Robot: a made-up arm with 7 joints.
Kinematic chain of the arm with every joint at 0, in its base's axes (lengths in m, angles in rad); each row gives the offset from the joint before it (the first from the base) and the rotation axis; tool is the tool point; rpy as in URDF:
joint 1: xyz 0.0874 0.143 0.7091 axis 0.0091 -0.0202 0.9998
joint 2: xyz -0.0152 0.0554 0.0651 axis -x
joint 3: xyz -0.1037 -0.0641 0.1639 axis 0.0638 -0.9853 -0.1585
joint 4: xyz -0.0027 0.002 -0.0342 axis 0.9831 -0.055 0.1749
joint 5: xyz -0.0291 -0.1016 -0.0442 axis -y
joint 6: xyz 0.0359 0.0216 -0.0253 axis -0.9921 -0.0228 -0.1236
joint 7: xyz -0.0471 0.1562 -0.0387 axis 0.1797 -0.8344 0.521
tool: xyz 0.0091 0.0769 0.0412 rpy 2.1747 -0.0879 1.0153
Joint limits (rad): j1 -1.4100..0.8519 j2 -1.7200..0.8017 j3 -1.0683..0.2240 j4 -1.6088..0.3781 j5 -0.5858..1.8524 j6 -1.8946..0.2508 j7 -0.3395..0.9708
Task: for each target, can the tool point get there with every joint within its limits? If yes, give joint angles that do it. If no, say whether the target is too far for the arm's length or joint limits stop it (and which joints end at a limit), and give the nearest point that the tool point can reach.
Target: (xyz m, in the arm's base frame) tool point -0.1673 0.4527 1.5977
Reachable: no: too far | nearest point -0.0685 0.3329 1.2077 | short by 0.420 m
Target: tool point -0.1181 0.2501 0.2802
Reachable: no: joint limits stop it (at a limit: joint 2, joint 3, joint 5, joint 6, joint 7) | nearest point -0.1855 0.2805 0.4433 | short by 0.179 m
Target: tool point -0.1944 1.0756 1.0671
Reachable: no: too far | nearest point -0.0338 0.5453 1.0004 | short by 0.558 m
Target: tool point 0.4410 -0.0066 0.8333
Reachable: no: joint limits stop it (at a limit: joint 1, joint 3, joint 6) | nearest point 0.2933 -0.0346 0.8186 | short by 0.151 m
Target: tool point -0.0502 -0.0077 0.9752
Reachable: yes | joints 0.4166 -0.4935 0.0166 0.2257 -0.2417 -0.8099 0.5851
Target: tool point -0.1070 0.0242 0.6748
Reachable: yes | joints 0.5847 -1.0987 -0.6300 -1.2135 1.6177 0.0383 0.6178
